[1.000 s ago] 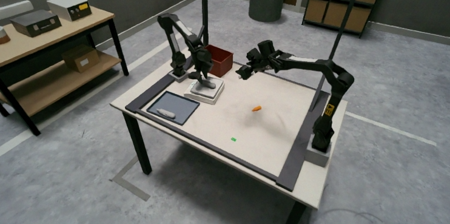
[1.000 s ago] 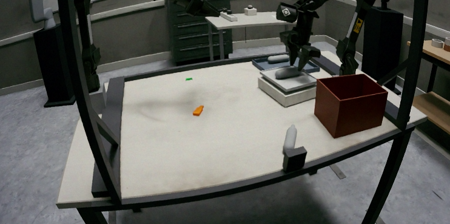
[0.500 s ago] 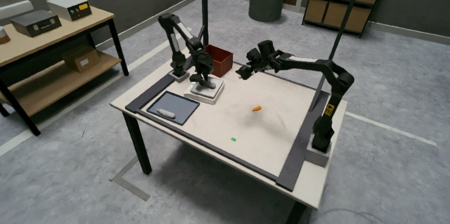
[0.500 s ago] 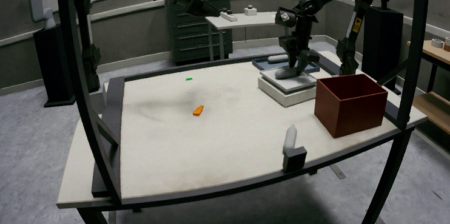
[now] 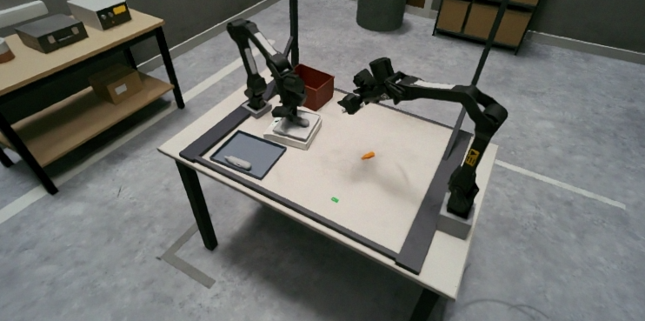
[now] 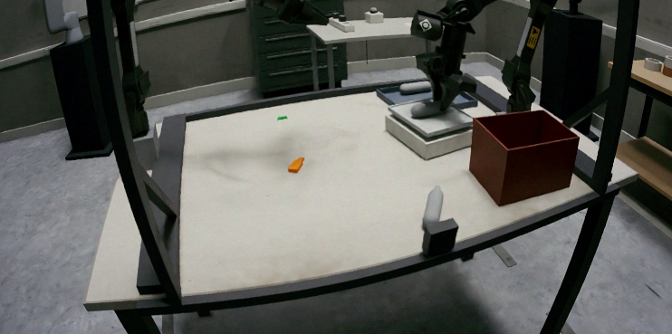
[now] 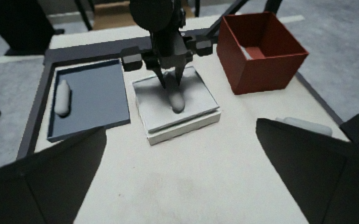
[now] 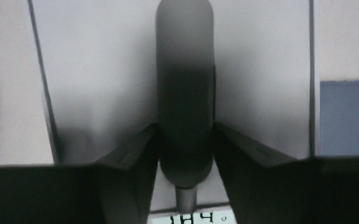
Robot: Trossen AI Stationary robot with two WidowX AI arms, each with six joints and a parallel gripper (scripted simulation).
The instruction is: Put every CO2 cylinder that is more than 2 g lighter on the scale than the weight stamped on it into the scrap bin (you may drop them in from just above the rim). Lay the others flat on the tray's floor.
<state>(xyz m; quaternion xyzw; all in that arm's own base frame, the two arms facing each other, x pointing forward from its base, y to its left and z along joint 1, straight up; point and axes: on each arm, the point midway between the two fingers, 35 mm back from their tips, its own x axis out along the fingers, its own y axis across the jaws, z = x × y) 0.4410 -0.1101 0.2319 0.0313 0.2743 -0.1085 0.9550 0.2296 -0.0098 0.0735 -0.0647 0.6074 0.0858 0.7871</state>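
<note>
Now: right hand 240 mm past the red scrap bin, 120 mm to the left of it and 70 mm above it. The rest, counted from my right hand: small green piece: 180 mm ahead, 370 mm to the left, 100 mm below; blue-grey tray: 220 mm ahead, 30 mm to the right, 100 mm below; small orange piece: 80 mm behind, 340 mm to the left, 100 mm below.
</note>
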